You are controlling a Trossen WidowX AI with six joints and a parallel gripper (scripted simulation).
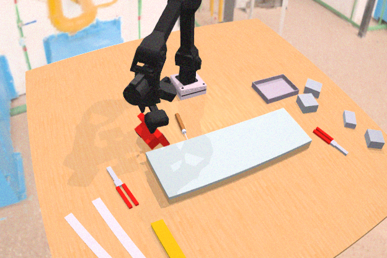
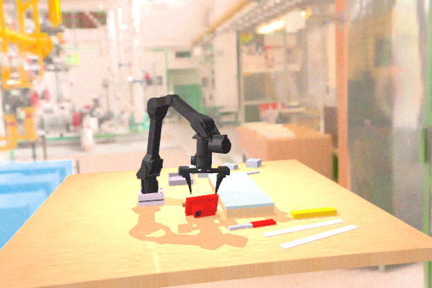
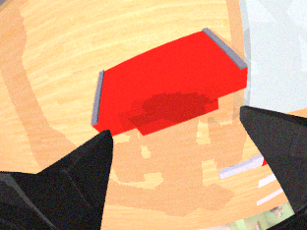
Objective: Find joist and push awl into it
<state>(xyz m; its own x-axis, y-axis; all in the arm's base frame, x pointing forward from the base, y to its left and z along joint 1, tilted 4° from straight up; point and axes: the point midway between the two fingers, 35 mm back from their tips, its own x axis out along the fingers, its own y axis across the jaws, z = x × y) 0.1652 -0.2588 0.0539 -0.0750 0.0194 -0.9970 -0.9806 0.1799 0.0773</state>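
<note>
My gripper tip is 20 mm past the red stud finder, 10 mm to the left of it and 60 mm above it. The rest, counted from my gripper tip: awl: 20 mm ahead, 120 mm to the left, 80 mm below; then yellow strip: 370 mm ahead, 150 mm to the right, 70 mm below; then lilac tray: 30 mm ahead, 550 mm to the left, 70 mm below.
</note>
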